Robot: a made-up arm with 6 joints. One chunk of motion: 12 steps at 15 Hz.
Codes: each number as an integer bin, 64 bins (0 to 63) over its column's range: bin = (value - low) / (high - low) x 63, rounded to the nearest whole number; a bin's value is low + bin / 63 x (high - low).
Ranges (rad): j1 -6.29..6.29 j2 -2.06..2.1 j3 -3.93..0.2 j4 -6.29..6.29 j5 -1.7..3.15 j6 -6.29..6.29
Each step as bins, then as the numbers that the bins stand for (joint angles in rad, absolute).
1 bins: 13 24 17 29 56 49
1 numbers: -3.6941 -0.4752 -2.8156 -0.4992 2.6111 3.4944
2 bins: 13 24 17 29 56 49
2 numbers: -3.6941 -0.4752 -2.8156 -0.4992 2.6111 3.4944
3 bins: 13 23 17 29 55 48
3 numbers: -3.6941 -0.5413 -2.8156 -0.4992 2.5341 3.2948
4 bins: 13 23 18 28 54 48
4 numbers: -3.6941 -0.5413 -2.7500 -0.6989 2.4571 3.2948
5 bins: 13 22 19 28 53 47
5 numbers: -3.6941 -0.6073 -2.6844 -0.6989 2.3802 3.0951
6 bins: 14 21 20 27 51 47
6 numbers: -3.4944 -0.6733 -2.6189 -0.8986 2.2262 3.0951
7 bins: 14 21 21 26 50 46
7 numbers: -3.4944 -0.6733 -2.5533 -1.0983 2.1492 2.8954
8 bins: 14 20 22 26 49 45
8 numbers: -3.4944 -0.7394 -2.4878 -1.0983 2.0722 2.6957
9 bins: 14 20 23 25 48 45
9 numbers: -3.4944 -0.7394 -2.4222 -1.2979 1.9952 2.6957
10 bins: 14 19 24 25 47 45
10 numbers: -3.4944 -0.8054 -2.3567 -1.2979 1.9183 2.6957
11 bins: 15 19 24 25 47 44
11 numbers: -3.2948 -0.8054 -2.3567 -1.2979 1.9183 2.4960
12 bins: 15 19 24 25 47 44
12 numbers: -3.2948 -0.8054 -2.3567 -1.2979 1.9183 2.4960
